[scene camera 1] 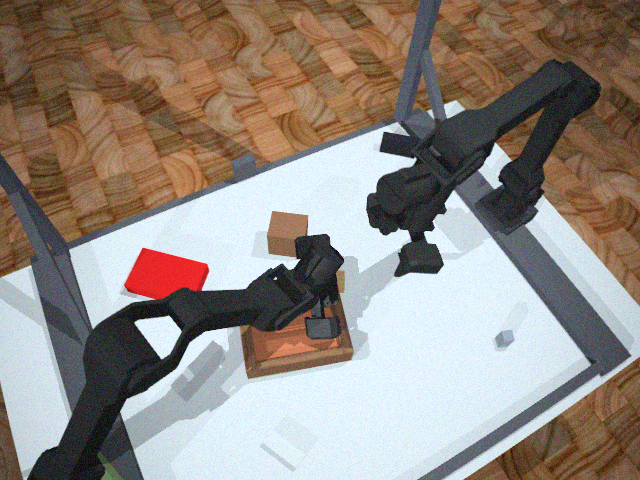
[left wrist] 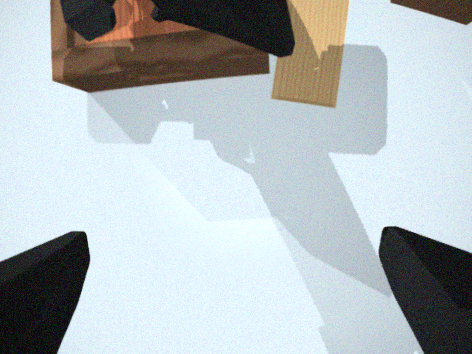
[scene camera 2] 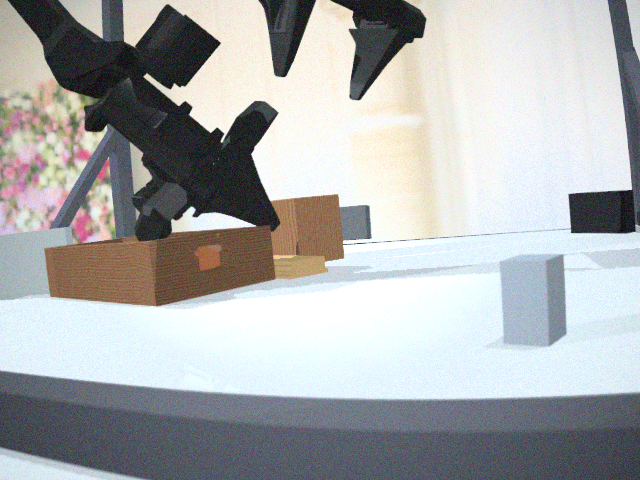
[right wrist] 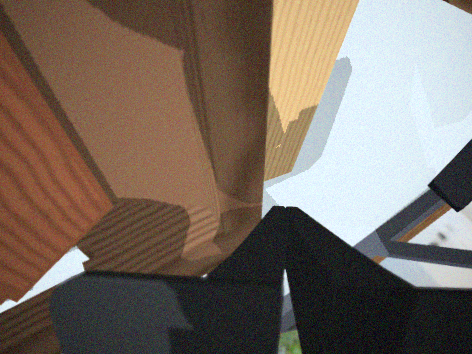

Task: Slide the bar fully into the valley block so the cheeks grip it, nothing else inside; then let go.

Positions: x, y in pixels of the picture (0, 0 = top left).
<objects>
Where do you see a valley block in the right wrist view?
169, 112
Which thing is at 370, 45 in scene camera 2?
My left gripper.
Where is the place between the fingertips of my right gripper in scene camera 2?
277, 227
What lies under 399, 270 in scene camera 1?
My left gripper.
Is my right gripper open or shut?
Shut.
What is my left gripper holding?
Nothing.
</objects>
